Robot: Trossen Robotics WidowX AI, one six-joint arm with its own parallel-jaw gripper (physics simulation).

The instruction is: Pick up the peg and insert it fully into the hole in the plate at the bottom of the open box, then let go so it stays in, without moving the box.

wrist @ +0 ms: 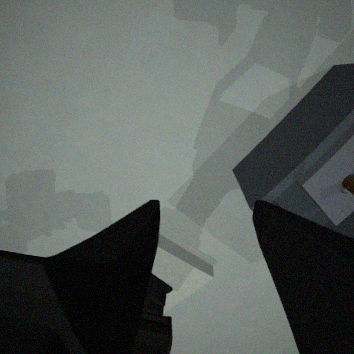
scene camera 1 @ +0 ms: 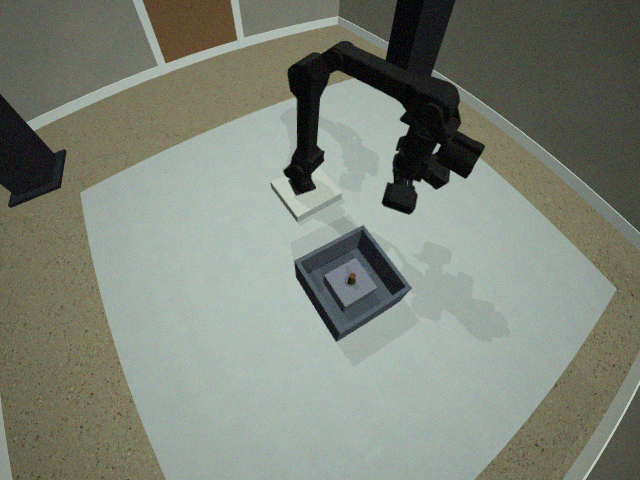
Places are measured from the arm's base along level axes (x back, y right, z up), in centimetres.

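Pixels of known places: gripper, fingertip midpoint: [wrist: 206,209]; arm's base at its link origin: [scene camera 1: 302,184].
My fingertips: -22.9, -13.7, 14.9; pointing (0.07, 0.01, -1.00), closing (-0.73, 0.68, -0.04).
For each thing: its top centre in the pictures, then the offset to it from my fingertips, as dx, dy, dz. Level surfaces: height alone.
- orange-brown peg at its top centre: [scene camera 1: 352,275] -10.7, +15.0, -9.0
- pale plate at its top centre: [wrist: 349,183] [scene camera 1: 350,280] -10.8, +15.1, -11.7
- open grey-blue box at its top centre: [scene camera 1: 353,274] -10.8, +15.1, -8.0
- pale floor mat at its surface level: dz -17.8
The orange-brown peg [scene camera 1: 352,278] [wrist: 349,184] stands in the hole at the middle of the pale plate [scene camera 1: 338,289] [wrist: 327,200], with its top end showing above the plate. How deep it sits cannot be told. The plate lies on the floor of the open grey-blue box [scene camera 1: 321,307] [wrist: 290,135]. In the wrist view the box is cut off by the right edge. My gripper [wrist: 206,209] is open, with no object between its fingers. In the scene view it is high up, behind and to the right of the box, and its fingertips are hard to make out.
The arm's base stands on a white slab [scene camera 1: 310,206] behind the box. Dark pillars [scene camera 1: 23,160] [scene camera 1: 419,36] stand at the left and at the back right. The box's walls rise all round the plate. Shadows of the arm fall on the pale floor mat [scene camera 1: 206,310].
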